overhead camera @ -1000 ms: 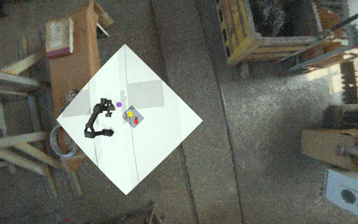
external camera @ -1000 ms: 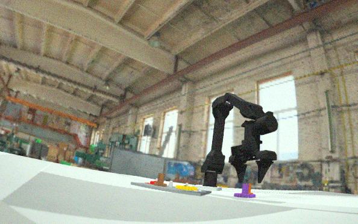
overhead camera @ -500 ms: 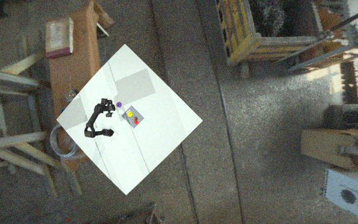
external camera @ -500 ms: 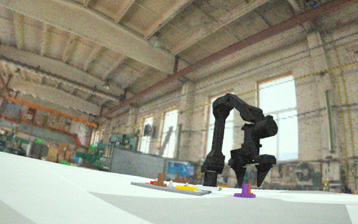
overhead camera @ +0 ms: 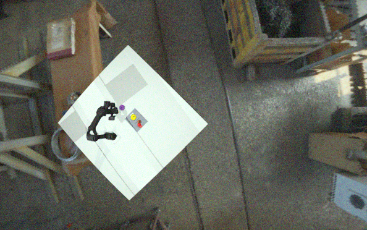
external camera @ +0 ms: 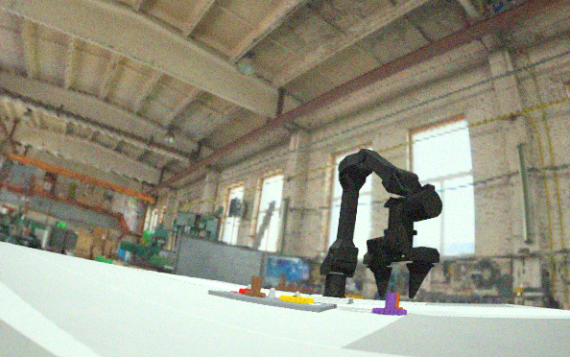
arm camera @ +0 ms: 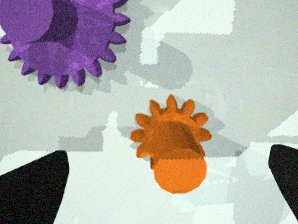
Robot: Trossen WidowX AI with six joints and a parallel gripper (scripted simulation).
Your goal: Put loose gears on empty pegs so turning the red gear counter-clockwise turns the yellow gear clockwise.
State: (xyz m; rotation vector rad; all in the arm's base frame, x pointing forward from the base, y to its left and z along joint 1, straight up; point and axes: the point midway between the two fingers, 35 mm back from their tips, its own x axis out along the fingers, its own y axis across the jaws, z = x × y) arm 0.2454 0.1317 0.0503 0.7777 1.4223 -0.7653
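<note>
The brown gear lies 7 cm ahead of my gripper tip, 28 cm to the right of it and 1 cm below it. The rest, counted from my gripper tip: purple gear: 7 cm ahead, 2 cm to the right, 1 cm below; then orange gear: 1 cm below; then yellow gear: 7 cm ahead, 20 cm to the right, 1 cm below.
</note>
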